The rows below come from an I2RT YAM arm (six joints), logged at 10 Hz.
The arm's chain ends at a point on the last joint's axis. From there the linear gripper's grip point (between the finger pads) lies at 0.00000 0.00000 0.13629 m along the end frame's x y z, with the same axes.
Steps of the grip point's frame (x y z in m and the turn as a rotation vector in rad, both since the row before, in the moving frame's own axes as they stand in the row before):
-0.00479, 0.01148, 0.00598, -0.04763, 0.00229, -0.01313
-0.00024, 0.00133, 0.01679, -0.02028, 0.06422, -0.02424
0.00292, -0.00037, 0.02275, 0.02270, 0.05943, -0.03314
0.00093, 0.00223, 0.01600, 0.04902, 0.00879, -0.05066
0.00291, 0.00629, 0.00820, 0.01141, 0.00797, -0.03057
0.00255, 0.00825, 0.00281, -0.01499, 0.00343, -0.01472
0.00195, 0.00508, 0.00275, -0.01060, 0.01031, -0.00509
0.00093, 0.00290, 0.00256, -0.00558, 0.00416, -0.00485
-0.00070, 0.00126, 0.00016, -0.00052, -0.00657, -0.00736
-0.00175, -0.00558, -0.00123, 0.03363, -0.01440, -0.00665
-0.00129, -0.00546, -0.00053, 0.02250, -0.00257, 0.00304
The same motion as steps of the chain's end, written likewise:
-0.00514, 0.00499, 0.00613, -0.04763, 0.00229, -0.01313
-0.00902, -0.00133, 0.01710, -0.02028, 0.06422, -0.02424
-0.00512, 0.00286, 0.02303, 0.02270, 0.05943, -0.03314
-0.00010, 0.00894, 0.01617, 0.04902, 0.00879, -0.05066
0.00185, 0.00786, 0.00821, 0.01141, 0.00797, -0.03057
0.00207, 0.00621, 0.00283, -0.01499, 0.00343, -0.01472
0.00054, 0.00364, 0.00276, -0.01060, 0.01031, -0.00509
0.00036, 0.00214, 0.00256, -0.00558, 0.00416, -0.00485
0.00020, 0.00119, 0.00016, -0.00052, -0.00657, -0.00736
0.00023, -0.00100, -0.00114, 0.03363, -0.01440, -0.00665
-0.00094, -0.00239, -0.00050, 0.02250, -0.00257, 0.00304

